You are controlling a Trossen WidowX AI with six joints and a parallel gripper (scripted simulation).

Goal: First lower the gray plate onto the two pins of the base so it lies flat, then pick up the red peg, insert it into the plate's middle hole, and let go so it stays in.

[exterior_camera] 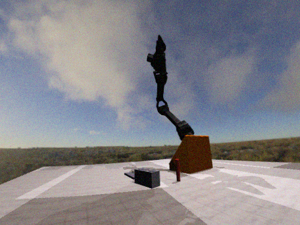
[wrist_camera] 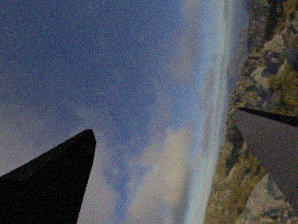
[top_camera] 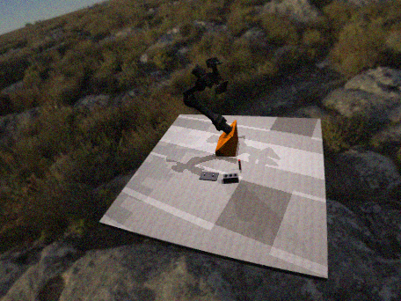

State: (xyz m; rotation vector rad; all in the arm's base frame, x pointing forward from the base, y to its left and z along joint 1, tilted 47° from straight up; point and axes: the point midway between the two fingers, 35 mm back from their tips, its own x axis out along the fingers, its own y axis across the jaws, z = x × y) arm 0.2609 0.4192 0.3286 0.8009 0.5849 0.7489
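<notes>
The gray plate lies 650 mm below my gripper tip, 80 mm ahead of it and 30 mm to the right of it. The rest, counted from my gripper tip: flat dark base (680 mm below, 180 mm to the right, 40 mm ahead); red peg (650 mm below, 40 mm behind, 20 mm to the left).
</notes>
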